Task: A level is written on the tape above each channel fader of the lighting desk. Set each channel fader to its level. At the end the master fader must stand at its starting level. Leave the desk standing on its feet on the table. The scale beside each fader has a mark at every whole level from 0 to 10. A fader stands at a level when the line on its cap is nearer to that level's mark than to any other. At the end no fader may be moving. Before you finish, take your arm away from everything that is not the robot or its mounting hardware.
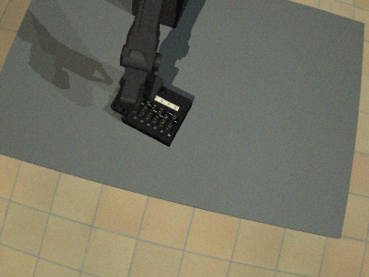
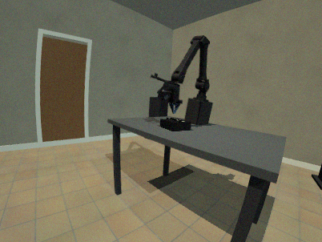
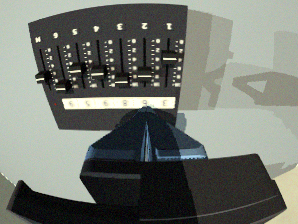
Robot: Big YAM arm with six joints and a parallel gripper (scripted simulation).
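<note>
The fader cap 1 lies 30 mm ahead of my hand, 30 mm to the right of it and 40 mm below it. The rest, counted from my hand: master fader cap (70 mm ahead, 90 mm to the left, 40 mm below); then fader cap 4 (40 mm ahead, 30 mm to the left, 40 mm below); then fader cap 5 (50 mm ahead, 50 mm to the left, 40 mm below).
</note>
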